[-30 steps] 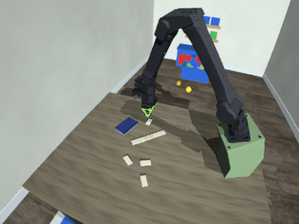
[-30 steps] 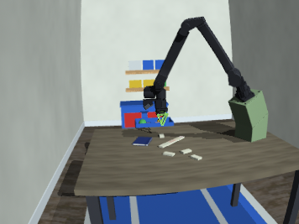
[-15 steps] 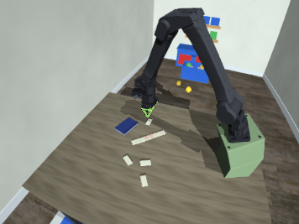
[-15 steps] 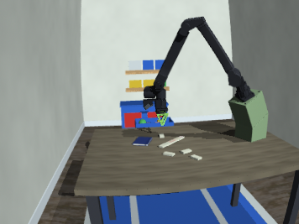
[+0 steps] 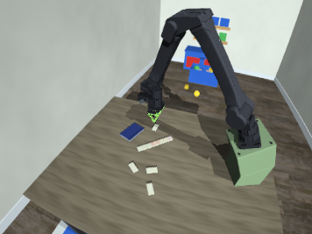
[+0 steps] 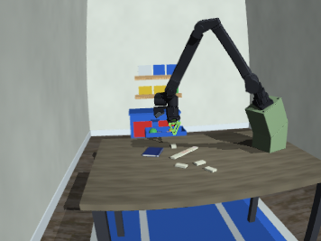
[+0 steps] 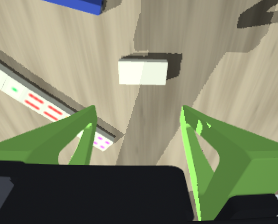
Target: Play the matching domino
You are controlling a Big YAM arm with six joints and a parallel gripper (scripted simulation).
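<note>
Now: the domino 8 cm below my hand.
</note>
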